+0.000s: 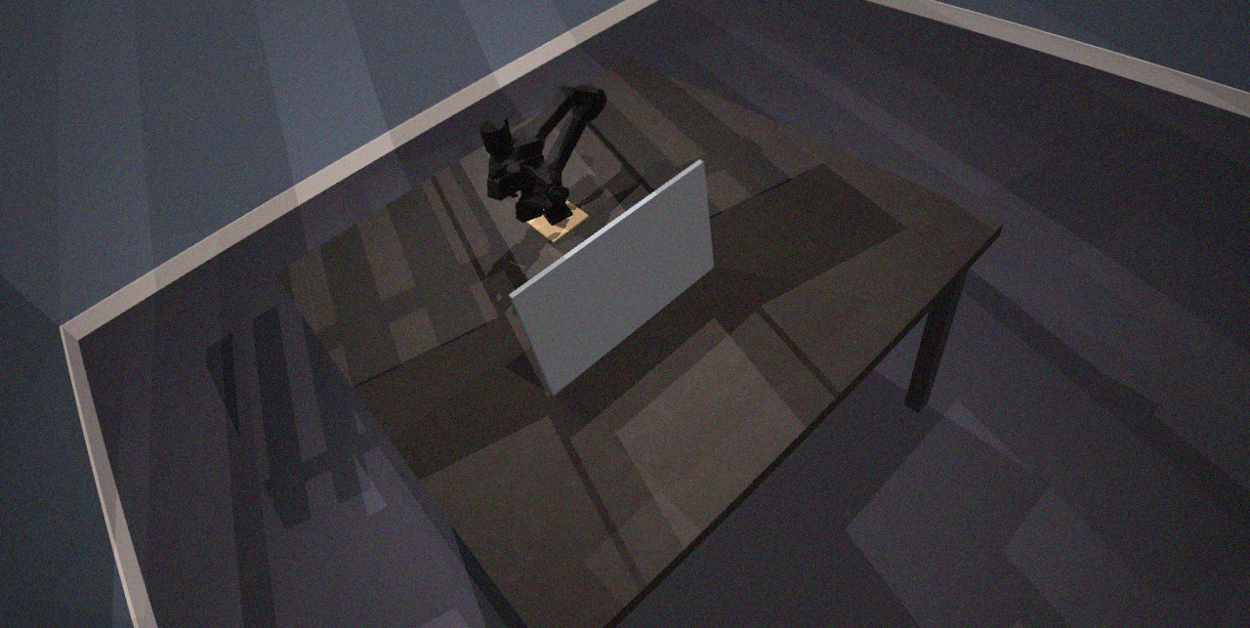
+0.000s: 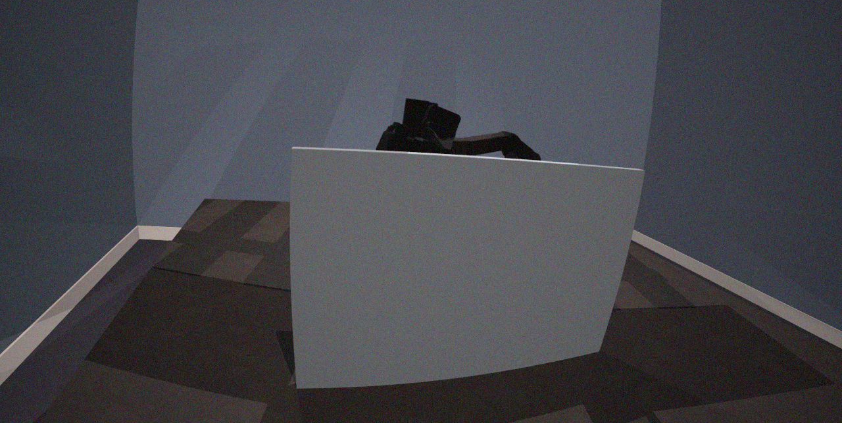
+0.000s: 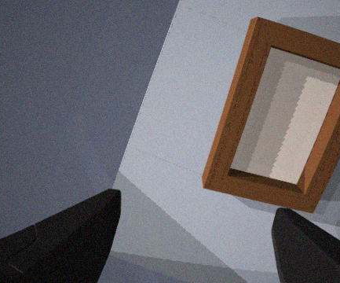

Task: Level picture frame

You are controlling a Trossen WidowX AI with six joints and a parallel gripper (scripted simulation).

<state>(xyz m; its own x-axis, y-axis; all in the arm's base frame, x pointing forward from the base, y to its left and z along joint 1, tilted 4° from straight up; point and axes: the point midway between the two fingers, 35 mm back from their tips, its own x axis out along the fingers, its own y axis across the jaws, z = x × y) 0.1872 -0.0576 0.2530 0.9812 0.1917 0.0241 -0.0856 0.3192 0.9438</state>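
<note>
My gripper tip is now 200 mm short of the wooden picture frame, 20 mm to the right of it and 90 mm above it. Also, from my gripper tip: grey wall panel 210 mm ahead, 40 mm to the left, 100 mm below.
</note>
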